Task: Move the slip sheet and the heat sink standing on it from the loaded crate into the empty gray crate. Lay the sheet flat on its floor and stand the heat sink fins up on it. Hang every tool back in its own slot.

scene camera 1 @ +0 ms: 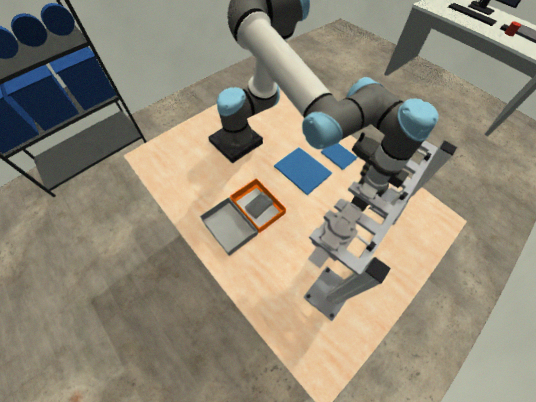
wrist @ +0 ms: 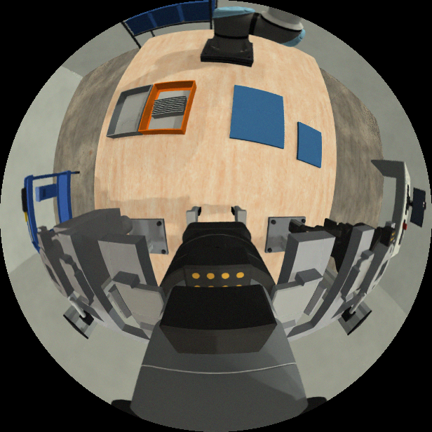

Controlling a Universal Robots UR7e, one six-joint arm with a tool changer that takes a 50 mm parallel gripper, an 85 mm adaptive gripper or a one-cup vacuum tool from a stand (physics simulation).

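Frame: origin at the arm's base, x ahead, y left, z up, level; metres.
Where they show: arm's base, origin of its link: (scene camera 1: 237, 137).
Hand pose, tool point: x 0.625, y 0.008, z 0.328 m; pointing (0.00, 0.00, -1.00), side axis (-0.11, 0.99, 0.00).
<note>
Things, the pixels of their top centre, and the offset from my tool point. "*": a spot on its surface instead. Level surfaces: height alone.
- orange loaded crate, a spot on its surface: (scene camera 1: 277, 204) * 0.351 m down, 0.247 m back, 0.111 m right
- pale slip sheet, a spot on its surface: (scene camera 1: 243, 201) * 0.361 m down, 0.355 m back, 0.200 m right
- dark grey heat sink, centre of its top: (scene camera 1: 259, 203) 0.331 m down, 0.294 m back, 0.169 m right
- gray crate, centre of its top: (scene camera 1: 227, 223) 0.323 m down, 0.305 m back, 0.315 m right
- grey tool, centre of its top: (scene camera 1: 340, 225) 0.002 m down, 0.020 m ahead, 0.189 m right
- large blue mat, height of its surface: 0.356 m down
The orange loaded crate (scene camera 1: 277, 204) (wrist: 189, 107) stands on the wooden table. In it a pale slip sheet (scene camera 1: 243, 201) (wrist: 172, 124) lies on the floor, and the dark grey heat sink (scene camera 1: 259, 205) (wrist: 169, 106) stands on the sheet, fins up. The gray crate (scene camera 1: 229, 227) (wrist: 130, 112) stands against it and is empty. The arm's wrist is down at the middle slot of the tool stand (scene camera 1: 377, 235), over the tool there. In the wrist view this gripper (wrist: 217, 212) has its two fingers apart with nothing between them. The fingers are hidden in the scene view.
A grey tool (scene camera 1: 340, 227) hangs in the stand's near slot. A black tool (wrist: 345, 237) hangs on the right in the wrist view. A large blue mat (scene camera 1: 303, 170) (wrist: 257, 116) and a small one (scene camera 1: 339, 155) (wrist: 309, 144) lie between the crates and stand.
</note>
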